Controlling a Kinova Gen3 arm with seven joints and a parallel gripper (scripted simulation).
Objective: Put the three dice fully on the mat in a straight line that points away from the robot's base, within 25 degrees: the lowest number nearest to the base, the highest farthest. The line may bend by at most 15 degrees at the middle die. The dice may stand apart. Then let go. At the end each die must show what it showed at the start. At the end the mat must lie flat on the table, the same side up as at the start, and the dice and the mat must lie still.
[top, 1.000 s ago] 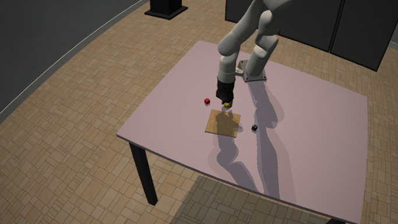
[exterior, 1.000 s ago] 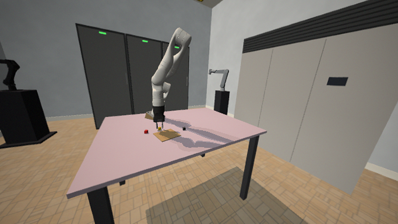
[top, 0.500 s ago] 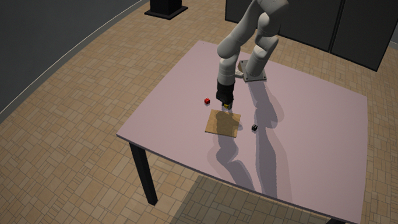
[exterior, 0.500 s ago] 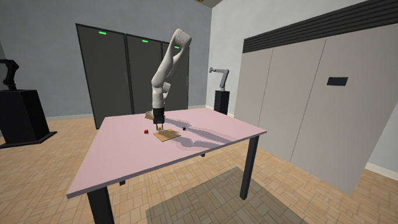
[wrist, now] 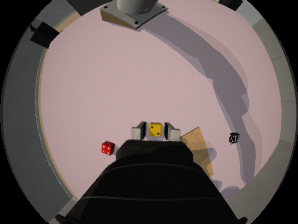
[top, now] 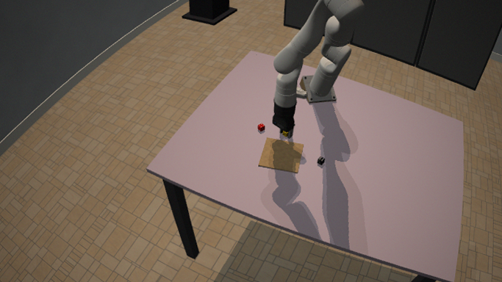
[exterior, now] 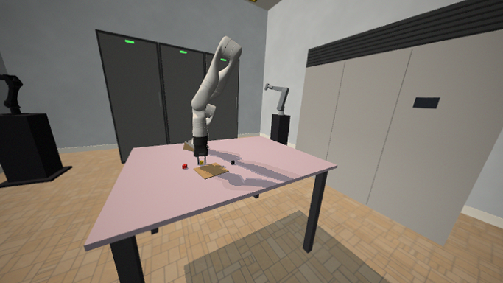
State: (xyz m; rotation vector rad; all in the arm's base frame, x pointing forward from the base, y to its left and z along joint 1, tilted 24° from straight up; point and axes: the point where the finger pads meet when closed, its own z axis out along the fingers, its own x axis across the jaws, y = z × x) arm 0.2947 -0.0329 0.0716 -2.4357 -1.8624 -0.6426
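My hand is 1 cm above the yellow die. From my hand the other things lie so: square mat: 10 cm ahead, 3 cm to the left, 2 cm below; black die: 6 cm ahead, 17 cm to the left, 1 cm below; red die: 2 cm ahead, 9 cm to the right, 1 cm below.
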